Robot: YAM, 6 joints.
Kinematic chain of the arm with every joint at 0, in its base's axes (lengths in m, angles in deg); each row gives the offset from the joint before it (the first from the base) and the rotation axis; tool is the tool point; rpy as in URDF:
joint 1: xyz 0 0 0.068 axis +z
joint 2: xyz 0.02 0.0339 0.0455 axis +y
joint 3: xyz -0.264 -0.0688 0 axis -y
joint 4: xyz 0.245 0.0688 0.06 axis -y
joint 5: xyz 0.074 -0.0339 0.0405 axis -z
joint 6: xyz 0.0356 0 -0.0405 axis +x
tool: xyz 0 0 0 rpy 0 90 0
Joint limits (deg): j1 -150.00..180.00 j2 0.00..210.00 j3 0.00..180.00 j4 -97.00..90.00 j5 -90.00..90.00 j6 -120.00..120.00
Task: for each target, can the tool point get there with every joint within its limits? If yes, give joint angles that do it. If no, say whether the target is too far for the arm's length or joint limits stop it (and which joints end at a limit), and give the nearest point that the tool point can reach.
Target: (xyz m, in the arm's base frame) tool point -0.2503 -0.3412 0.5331
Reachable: yes | joints -124.79 137.97 156.59 74.61 17.84 -36.67
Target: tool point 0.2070 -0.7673 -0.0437
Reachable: no: too far | nearest point 0.1650 -0.6115 -0.0110 | short by 0.165 m
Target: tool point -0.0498 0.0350 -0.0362
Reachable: yes | joints 122.69 165.93 34.05 -52.98 -40.15 97.38
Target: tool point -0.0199 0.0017 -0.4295
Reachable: no: joint limits stop it (at a limit: joint 2) | nearest point -0.0725 0.0062 -0.3347 | short by 0.108 m
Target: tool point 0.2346 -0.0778 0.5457
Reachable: yes | joints -11.16 86.68 125.21 -58.28 60.41 17.64
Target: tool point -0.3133 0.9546 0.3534
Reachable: no: too far | nearest point -0.1958 0.5967 0.2616 | short by 0.388 m
